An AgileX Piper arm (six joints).
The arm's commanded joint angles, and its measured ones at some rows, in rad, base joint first. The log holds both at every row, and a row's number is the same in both.
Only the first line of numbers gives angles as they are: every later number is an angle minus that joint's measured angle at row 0.
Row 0, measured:
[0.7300, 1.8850, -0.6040, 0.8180, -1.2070, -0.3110]
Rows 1 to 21, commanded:
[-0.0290, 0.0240, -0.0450, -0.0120, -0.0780, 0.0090]
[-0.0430, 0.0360, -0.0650, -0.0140, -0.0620, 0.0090]
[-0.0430, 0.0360, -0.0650, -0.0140, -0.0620, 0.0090]
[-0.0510, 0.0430, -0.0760, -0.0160, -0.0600, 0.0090]
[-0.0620, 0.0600, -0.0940, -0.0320, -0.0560, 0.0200]
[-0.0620, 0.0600, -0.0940, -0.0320, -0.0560, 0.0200]
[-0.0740, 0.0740, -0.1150, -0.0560, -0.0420, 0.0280]
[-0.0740, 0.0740, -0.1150, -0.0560, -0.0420, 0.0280]
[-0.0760, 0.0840, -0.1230, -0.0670, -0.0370, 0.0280]
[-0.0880, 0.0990, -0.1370, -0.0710, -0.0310, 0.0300]
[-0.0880, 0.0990, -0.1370, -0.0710, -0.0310, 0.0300]
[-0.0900, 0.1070, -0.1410, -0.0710, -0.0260, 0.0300]
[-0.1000, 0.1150, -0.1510, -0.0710, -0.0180, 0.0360]
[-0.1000, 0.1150, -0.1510, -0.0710, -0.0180, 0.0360]
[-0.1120, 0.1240, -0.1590, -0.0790, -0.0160, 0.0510]
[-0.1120, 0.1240, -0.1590, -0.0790, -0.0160, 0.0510]
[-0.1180, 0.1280, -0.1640, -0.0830, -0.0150, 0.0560]
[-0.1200, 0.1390, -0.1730, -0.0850, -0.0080, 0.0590]
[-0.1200, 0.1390, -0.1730, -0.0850, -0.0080, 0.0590]
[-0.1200, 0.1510, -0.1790, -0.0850, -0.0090, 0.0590]
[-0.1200, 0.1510, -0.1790, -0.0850, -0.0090, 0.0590]
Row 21, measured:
[-0.1170, 0.1360, -0.1640, -0.0670, 0.0000, 0.0500]
